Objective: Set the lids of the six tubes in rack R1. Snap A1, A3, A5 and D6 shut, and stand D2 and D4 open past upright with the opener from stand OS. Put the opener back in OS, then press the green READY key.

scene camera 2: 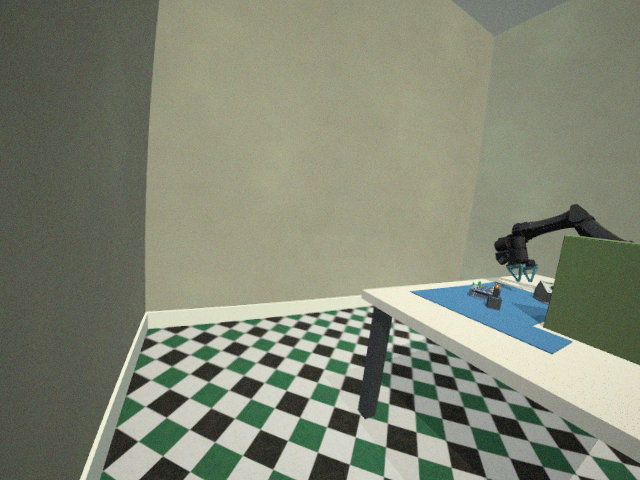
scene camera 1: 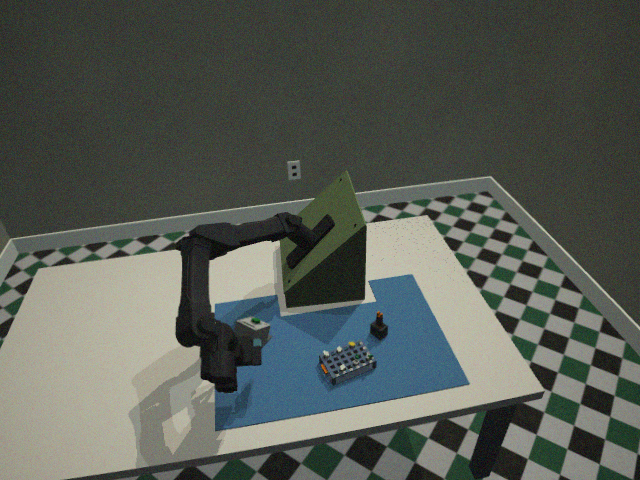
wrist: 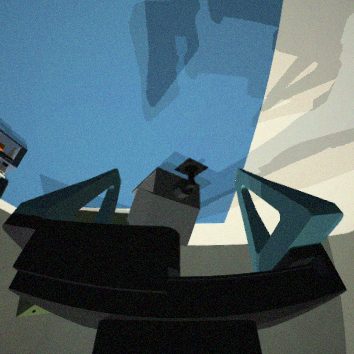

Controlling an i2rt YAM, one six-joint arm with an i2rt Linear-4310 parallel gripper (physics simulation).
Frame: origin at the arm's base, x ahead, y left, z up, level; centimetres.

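Seen in the pictures: gripper, fingertip midpoint: (scene camera 2: 524, 282) (wrist: 177, 174); arm's base, link origin: (scene camera 2: 626, 288) (scene camera 1: 310, 242).
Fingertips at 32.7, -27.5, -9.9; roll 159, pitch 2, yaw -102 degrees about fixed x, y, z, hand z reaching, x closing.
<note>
Pixels of each thing's top centre, then the offset from my fingertips to it, as dx, dy, dz. Level surfaces: height alone.
- grey key box, top centre: (wrist: 157, 243) (scene camera 1: 249, 321) (scene camera 2: 552, 282) -10.8, +4.7, +3.4
- green READY key, top centre: (scene camera 1: 255, 318) -12.3, +6.3, +2.5
- Rack R1, top centre: (scene camera 1: 346, 351) (scene camera 2: 487, 282) +4.6, +27.7, +0.9
- blue mat, surface height: dz -5.0
- white table, surface height: dz -5.3
My gripper (scene camera 2: 524, 280) (wrist: 177, 174) is open and empty, its teal fingers wide apart, above the mat near the key box. The grey key box (scene camera 1: 251, 331) (scene camera 2: 541, 292) (wrist: 162, 215) carries the green READY key (scene camera 1: 255, 320). Between the fingers in the wrist view, the box appears below with a small dark plate at its top. Rack R1 (scene camera 1: 355, 374) (scene camera 2: 480, 294) (wrist: 21, 156) holds small white, yellow and green pieces; lid states are too small to tell. The opener (scene camera 1: 379, 315) (scene camera 2: 497, 286) stands upright in stand OS (scene camera 1: 378, 329) (scene camera 2: 494, 302), away from my gripper.
A large green sloped panel block (scene camera 1: 330, 273) (scene camera 2: 594, 289) stands behind the blue mat (scene camera 1: 413, 356) (scene camera 2: 550, 345); the arm is mounted on its slope. The white table (scene camera 1: 103, 320) (scene camera 2: 568, 387) extends around the mat. The rack and OS stand right of the key box in scene camera 1.
</note>
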